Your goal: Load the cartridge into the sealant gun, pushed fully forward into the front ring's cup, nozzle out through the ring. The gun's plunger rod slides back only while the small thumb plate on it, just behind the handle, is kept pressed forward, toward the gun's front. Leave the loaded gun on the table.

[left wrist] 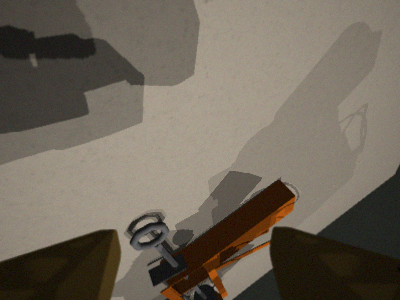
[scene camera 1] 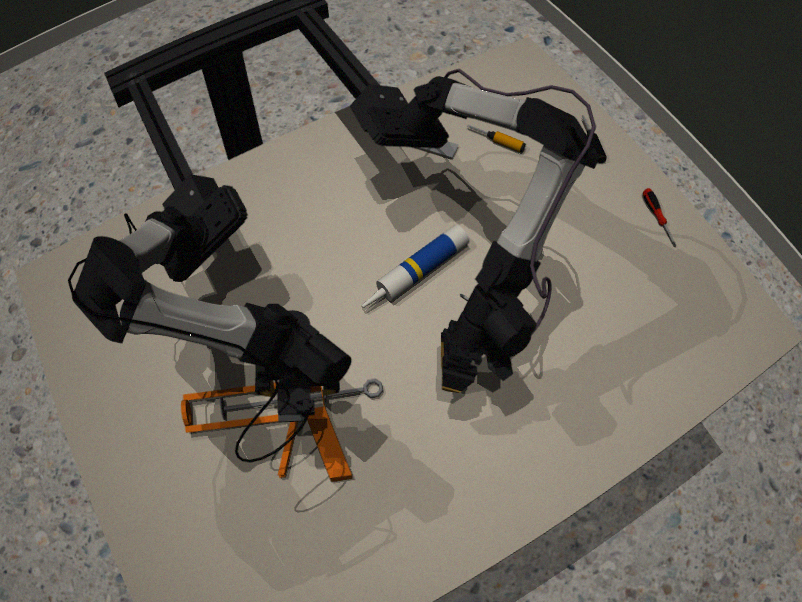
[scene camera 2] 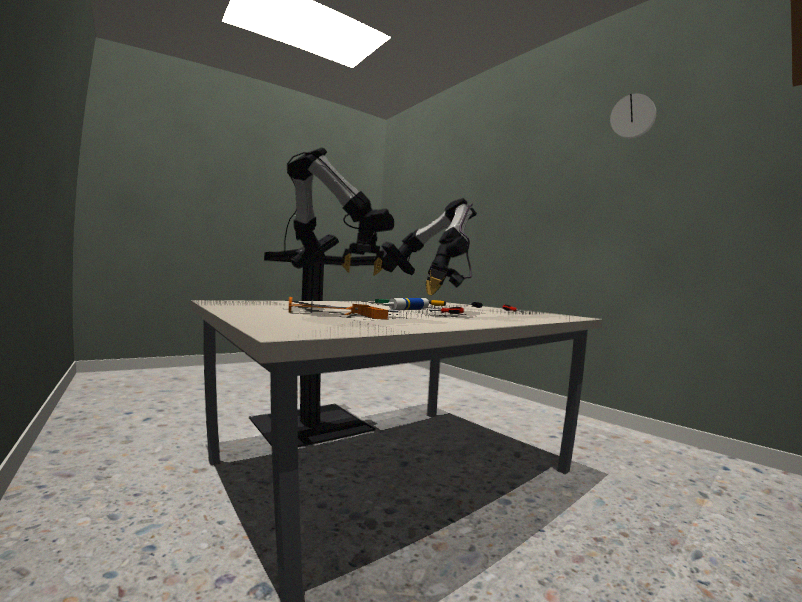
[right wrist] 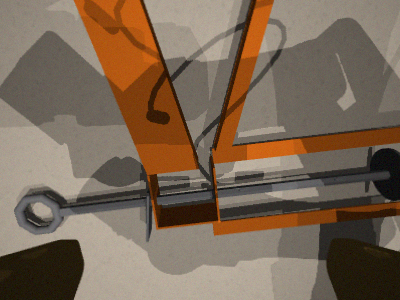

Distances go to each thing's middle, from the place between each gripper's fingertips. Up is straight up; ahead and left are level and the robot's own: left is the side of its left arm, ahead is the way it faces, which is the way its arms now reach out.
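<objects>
For the cartridge (scene camera 1: 413,269), my right gripper is seen 12 cm above it, 15 cm past it and 35 cm to the right of it.
The cartridge is 7 cm below my left hand (scene camera 1: 445,379), 10 cm to the left of it and 26 cm behind it.
</objects>
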